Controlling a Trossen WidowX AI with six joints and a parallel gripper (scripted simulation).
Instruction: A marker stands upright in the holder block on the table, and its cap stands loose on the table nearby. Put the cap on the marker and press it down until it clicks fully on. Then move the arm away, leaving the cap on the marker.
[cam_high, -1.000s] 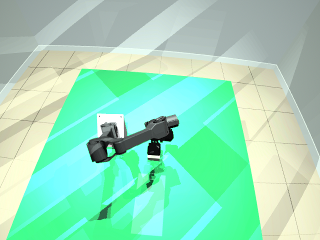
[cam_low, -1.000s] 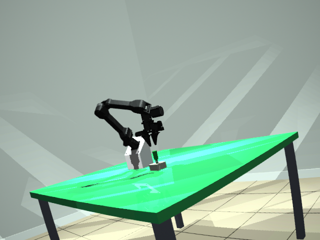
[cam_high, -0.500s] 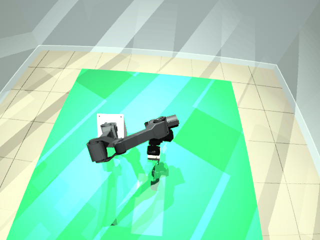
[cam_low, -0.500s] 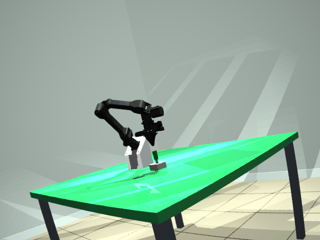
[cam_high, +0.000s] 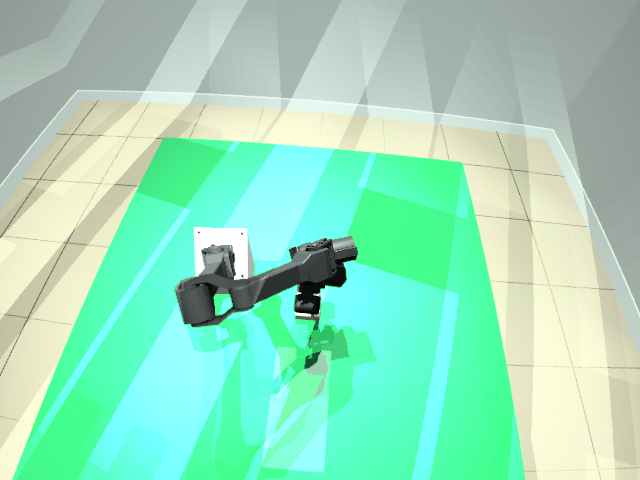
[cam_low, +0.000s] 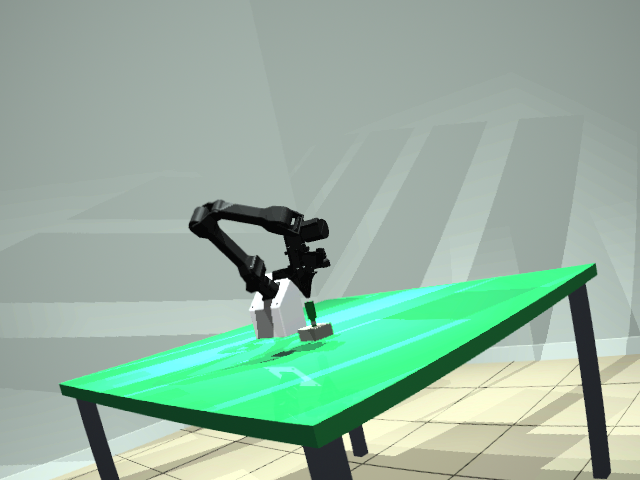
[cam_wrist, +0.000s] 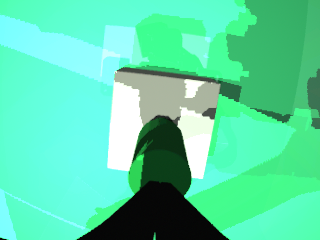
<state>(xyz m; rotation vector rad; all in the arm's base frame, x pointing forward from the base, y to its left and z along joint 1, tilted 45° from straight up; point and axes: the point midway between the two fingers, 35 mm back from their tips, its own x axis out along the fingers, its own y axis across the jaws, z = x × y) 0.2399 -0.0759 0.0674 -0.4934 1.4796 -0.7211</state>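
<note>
Now: gripper tip 100 mm above the holder block. Round my gripper tip: dark green cap (40 mm below).
</note>
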